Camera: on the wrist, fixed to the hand. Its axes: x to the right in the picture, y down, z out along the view.
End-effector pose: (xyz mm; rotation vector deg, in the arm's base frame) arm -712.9 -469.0 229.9 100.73 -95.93 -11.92
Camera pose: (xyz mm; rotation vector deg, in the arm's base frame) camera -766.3 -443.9 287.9 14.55 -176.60 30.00
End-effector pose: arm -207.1 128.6 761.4 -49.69 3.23 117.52
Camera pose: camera -248.4 64.1 730.0 -8.62 -53.40 -150.17
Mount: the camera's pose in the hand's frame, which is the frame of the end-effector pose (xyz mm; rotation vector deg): -12.1 78.6 -23.0 27.40 -28.10 86.45
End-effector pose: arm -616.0 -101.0 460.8 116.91 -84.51 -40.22
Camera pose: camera -657.7 -108.1 532.0 24.60 -169.86 -8.39
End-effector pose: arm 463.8 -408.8 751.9 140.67 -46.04 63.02
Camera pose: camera 395.7 -454.6 763.0 -74.65 105.26 -35.58
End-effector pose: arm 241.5 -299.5 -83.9 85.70 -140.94 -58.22
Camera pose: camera 197.3 -277.4 -17.5 48.22 168.68 23.12
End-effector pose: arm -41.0 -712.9 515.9 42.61 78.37 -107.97
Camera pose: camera 30.1 -705.3 474.2 57.24 -8.07 -54.01
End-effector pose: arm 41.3 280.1 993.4 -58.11 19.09 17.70
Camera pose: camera -4.2 297.8 926.5 -0.88 36.45 97.85
